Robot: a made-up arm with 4 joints.
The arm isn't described. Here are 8 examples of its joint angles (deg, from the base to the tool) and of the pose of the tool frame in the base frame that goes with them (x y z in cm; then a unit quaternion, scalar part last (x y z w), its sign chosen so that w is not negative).
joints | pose
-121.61 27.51 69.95 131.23 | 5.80 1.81 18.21 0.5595 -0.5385 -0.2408 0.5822
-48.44 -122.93 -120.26 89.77 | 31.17 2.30 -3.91 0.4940 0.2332 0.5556 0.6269
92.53 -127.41 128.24 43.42 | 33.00 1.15 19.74 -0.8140 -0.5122 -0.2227 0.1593
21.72 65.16 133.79 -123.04 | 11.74 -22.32 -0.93 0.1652 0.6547 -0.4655 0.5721
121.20 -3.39 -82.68 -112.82 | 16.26 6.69 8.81 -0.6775 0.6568 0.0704 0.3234
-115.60 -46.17 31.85 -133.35 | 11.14 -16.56 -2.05 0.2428 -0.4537 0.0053 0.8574
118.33 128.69 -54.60 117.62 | 33.22 14.23 -5.71 0.4158 -0.6143 -0.5511 0.3822
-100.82 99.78 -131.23 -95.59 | 24.15 3.19 18.64 0.6837 0.3963 0.5357 0.2975
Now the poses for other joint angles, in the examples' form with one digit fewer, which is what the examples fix.
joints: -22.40 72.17 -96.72 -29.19
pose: 24.4 -13.6 6.2 0.471 -0.373 0.615 0.510
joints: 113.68 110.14 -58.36 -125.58
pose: 24.5 15.4 -3.2 -0.237 0.203 -0.741 0.595
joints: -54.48 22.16 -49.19 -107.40
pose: 13.5 -13.2 3.9 0.469 0.108 0.431 0.763
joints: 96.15 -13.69 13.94 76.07
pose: 5.5 7.2 5.3 0.186 0.126 0.112 0.968
